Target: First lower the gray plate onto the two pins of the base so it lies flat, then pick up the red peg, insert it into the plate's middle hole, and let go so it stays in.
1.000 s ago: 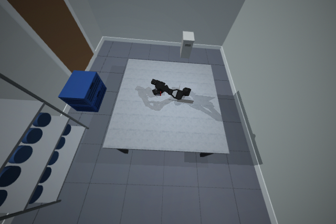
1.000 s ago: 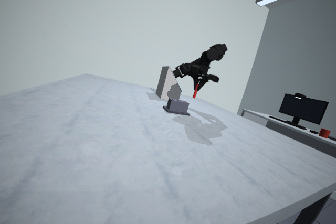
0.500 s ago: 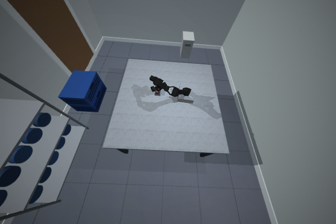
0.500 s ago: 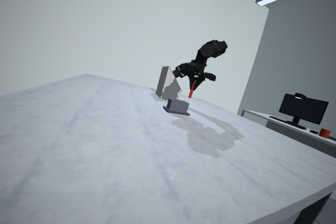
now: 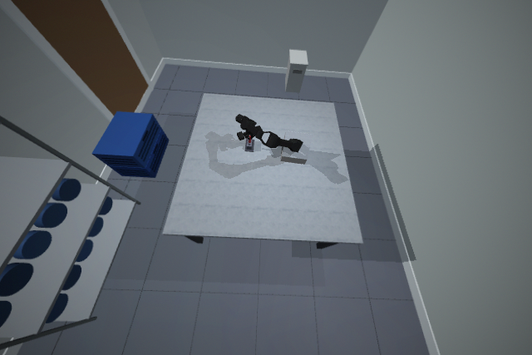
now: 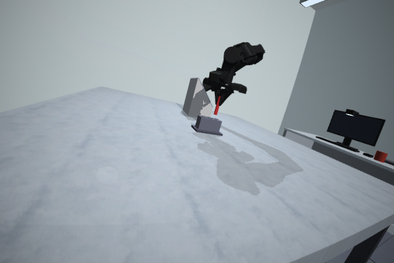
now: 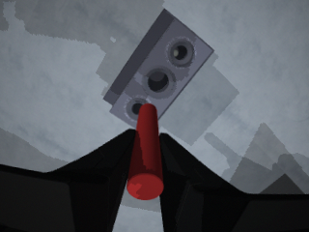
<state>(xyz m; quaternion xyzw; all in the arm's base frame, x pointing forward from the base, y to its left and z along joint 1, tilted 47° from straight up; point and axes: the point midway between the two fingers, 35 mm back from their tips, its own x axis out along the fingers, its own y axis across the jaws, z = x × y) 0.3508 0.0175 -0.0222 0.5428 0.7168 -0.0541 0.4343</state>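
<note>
The gray plate lies 7 cm below my gripper tip, 2 cm to the right of it and 1 cm ahead of it. From my gripper tip the other things lie so: red peg: right at my gripper tip.
</note>
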